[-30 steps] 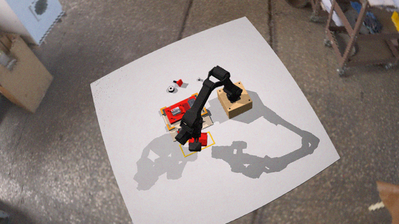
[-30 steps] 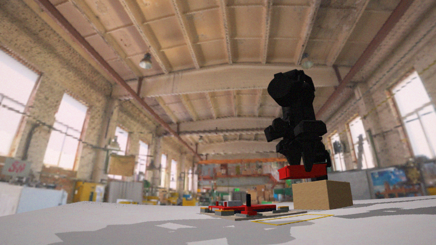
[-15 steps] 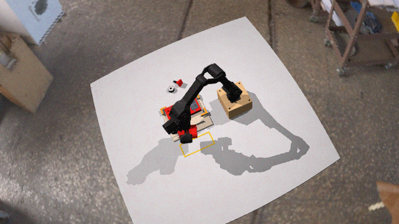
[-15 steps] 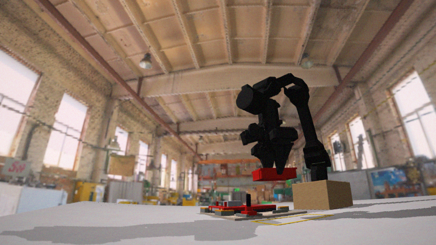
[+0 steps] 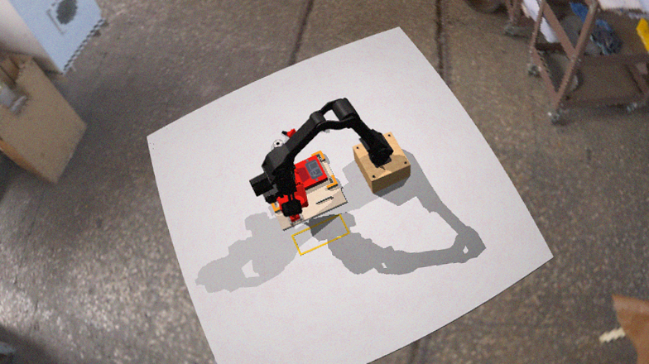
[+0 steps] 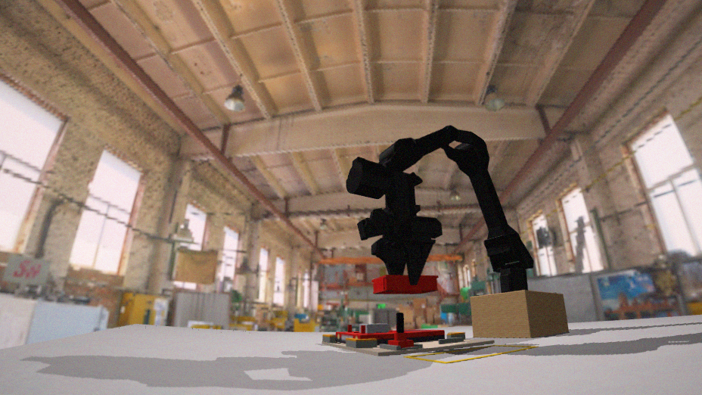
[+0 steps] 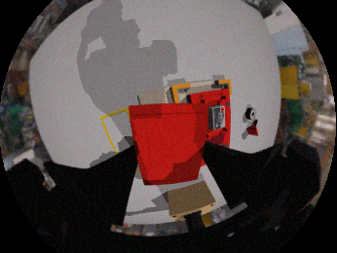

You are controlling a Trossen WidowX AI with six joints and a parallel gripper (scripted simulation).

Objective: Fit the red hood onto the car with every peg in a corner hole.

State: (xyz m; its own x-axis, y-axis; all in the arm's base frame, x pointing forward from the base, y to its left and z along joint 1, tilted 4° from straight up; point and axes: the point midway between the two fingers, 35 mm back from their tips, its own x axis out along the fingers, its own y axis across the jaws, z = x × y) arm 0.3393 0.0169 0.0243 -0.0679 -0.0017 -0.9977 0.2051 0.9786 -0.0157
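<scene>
Now: gripper tip 10 mm past the grey engine block, 110 mm to the left of it and 80 mm above it. The rest, counted from my gripper tip: wheel: 40 mm behind, 290 mm to the right, 100 mm below; then red hood: 10 mm above.
</scene>
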